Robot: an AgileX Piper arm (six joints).
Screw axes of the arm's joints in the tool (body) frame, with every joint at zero. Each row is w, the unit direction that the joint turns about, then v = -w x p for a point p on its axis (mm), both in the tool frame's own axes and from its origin. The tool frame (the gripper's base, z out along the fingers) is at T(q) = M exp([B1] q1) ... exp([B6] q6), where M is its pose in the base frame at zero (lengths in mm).
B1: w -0.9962 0 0.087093 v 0.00 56.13 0.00
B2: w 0 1 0 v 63.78 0.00 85.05
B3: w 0 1 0 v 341.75 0.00 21.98
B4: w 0 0 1 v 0.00 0.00 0.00
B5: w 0 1 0 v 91.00 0.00 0.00
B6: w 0 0 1 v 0.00 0.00 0.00
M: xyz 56.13 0.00 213.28 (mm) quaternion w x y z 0.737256 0 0.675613 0
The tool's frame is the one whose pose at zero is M.
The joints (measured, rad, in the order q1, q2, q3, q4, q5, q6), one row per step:
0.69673 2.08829 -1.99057 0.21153 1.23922 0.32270
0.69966 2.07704 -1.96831 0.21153 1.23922 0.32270
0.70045 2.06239 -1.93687 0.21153 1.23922 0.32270
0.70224 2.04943 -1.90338 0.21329 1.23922 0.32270
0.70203 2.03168 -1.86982 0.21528 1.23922 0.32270
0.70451 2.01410 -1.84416 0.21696 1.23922 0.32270
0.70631 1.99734 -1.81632 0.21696 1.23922 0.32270
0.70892 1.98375 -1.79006 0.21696 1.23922 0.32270
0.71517 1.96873 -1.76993 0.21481 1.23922 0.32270
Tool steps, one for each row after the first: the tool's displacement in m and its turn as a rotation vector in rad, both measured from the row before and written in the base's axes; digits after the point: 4 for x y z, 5 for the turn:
-0.0034 -0.0011 -0.0011 -0.00708 0.00843 0.00293
-0.0037 -0.0027 -0.0022 -0.01082 0.01284 0.00079
-0.0041 -0.0022 -0.0035 -0.01190 0.01682 0.00170
-0.0042 -0.0034 -0.0014 -0.00869 0.01335 -0.00034
-0.0045 -0.0022 0.0006 -0.00395 0.00725 0.00235
-0.0043 -0.0027 -0.0005 -0.00718 0.00844 0.00180
-0.0041 -0.0021 -0.0014 -0.00824 0.00963 0.00261
-0.0048 -0.0009 0.0008 -0.00496 0.00247 0.00648

